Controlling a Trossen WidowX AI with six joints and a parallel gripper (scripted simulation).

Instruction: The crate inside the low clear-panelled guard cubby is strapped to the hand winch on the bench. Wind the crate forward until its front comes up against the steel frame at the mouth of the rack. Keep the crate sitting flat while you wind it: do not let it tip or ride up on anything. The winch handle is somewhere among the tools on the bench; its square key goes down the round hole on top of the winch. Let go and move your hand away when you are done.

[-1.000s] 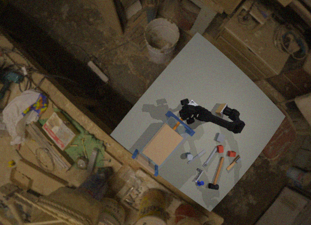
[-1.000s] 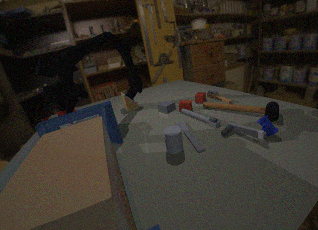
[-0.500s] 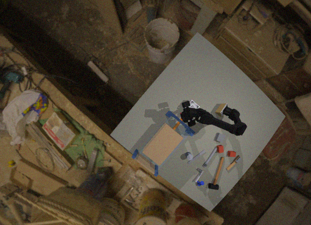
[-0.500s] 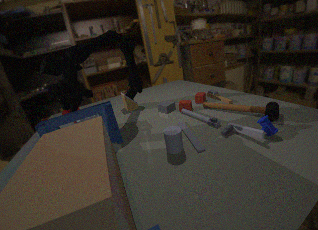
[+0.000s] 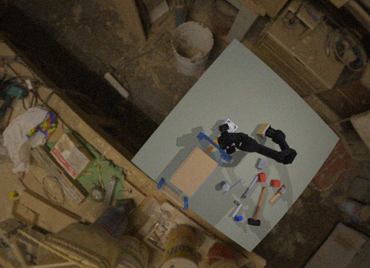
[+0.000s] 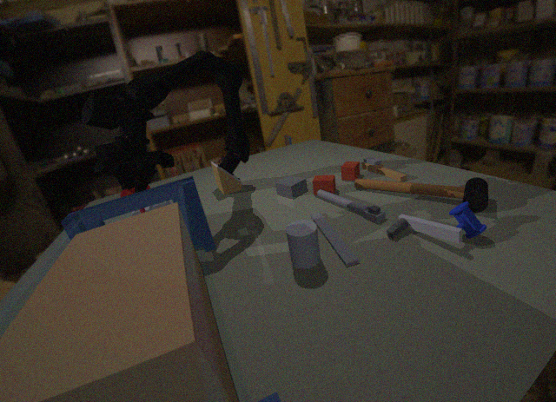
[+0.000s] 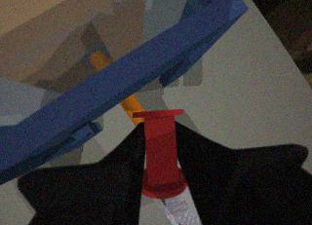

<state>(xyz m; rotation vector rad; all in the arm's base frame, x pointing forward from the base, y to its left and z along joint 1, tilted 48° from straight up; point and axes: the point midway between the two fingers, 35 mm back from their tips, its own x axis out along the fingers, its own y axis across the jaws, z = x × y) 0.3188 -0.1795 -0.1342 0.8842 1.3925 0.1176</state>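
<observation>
My gripper tip is 5 cm past the red-knobbed handle and 3 cm above it. From my gripper tip the other things lie so: grey winch: 13 cm behind, 1 cm to the right, 10 cm below; blue steel frame: 5 cm ahead, 2 cm to the left, 3 cm below; red knob: 1 cm behind, 1 cm to the left.
</observation>
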